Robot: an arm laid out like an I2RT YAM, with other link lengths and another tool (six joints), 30 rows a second.
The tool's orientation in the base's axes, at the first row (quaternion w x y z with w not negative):
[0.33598, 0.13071, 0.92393, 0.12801]
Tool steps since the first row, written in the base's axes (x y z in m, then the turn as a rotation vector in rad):
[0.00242, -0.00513, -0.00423, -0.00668, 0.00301, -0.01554]
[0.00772, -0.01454, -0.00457, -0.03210, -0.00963, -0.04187]
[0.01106, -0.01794, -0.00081, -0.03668, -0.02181, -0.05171]
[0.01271, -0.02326, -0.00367, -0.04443, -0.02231, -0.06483]
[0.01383, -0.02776, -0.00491, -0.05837, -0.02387, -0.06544]
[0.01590, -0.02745, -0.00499, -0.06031, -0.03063, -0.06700]
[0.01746, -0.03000, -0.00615, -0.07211, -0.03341, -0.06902]
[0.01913, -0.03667, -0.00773, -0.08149, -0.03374, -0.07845]
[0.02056, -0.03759, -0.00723, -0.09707, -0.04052, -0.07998]
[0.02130, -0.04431, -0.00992, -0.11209, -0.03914, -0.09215]
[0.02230, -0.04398, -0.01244, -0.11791, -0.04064, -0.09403]
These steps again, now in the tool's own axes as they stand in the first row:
[-0.00099, -0.00578, 0.00396, 0.01506, -0.00327, 0.00760]
[-0.00779, -0.01385, 0.00628, 0.04520, -0.02756, 0.00861]
[-0.01359, -0.01528, 0.00517, 0.05038, -0.04283, 0.01110]
[-0.01487, -0.02092, 0.00758, 0.06365, -0.04876, 0.01568]
[-0.01644, -0.02534, 0.00856, 0.07382, -0.05258, 0.00678]
[-0.01783, -0.02476, 0.01002, 0.07395, -0.05969, 0.00566]
[-0.01914, -0.02727, 0.01152, 0.08296, -0.06478, -0.00097]
[-0.02163, -0.03375, 0.01280, 0.09534, -0.06960, -0.00017]
[-0.02328, -0.03422, 0.01322, 0.10554, -0.07885, -0.01024]
[-0.02445, -0.04125, 0.01470, 0.12426, -0.08384, -0.01084]
[-0.02360, -0.04160, 0.01727, 0.12918, -0.08676, -0.01347]

